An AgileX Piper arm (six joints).
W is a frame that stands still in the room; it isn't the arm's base.
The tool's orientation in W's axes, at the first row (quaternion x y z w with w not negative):
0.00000, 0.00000, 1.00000, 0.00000
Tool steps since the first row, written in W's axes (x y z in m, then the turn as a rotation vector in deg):
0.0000, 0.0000, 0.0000, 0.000, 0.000, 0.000
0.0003, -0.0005, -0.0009, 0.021, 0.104, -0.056
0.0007, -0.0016, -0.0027, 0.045, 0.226, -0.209
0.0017, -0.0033, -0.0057, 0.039, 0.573, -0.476
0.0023, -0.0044, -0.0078, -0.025, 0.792, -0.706
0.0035, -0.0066, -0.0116, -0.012, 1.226, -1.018
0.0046, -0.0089, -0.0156, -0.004, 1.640, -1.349
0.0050, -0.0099, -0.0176, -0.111, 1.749, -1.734
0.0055, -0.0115, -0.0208, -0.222, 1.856, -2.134
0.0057, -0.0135, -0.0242, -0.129, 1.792, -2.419
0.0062, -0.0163, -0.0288, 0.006, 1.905, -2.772
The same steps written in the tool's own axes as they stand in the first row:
0.0000, 0.0000, 0.0000, 0.000, 0.000, 0.000
-0.0003, 0.0005, -0.0009, -0.021, -0.104, -0.056
-0.0007, 0.0016, -0.0027, -0.045, -0.226, -0.209
-0.0017, 0.0033, -0.0057, -0.039, -0.573, -0.476
-0.0023, 0.0044, -0.0078, 0.025, -0.792, -0.706
-0.0035, 0.0066, -0.0116, 0.012, -1.226, -1.018
-0.0046, 0.0089, -0.0156, 0.004, -1.640, -1.349
-0.0050, 0.0099, -0.0176, 0.111, -1.749, -1.734
-0.0055, 0.0115, -0.0208, 0.222, -1.856, -2.134
-0.0057, 0.0135, -0.0242, 0.129, -1.792, -2.419
-0.0062, 0.0163, -0.0288, -0.006, -1.905, -2.772

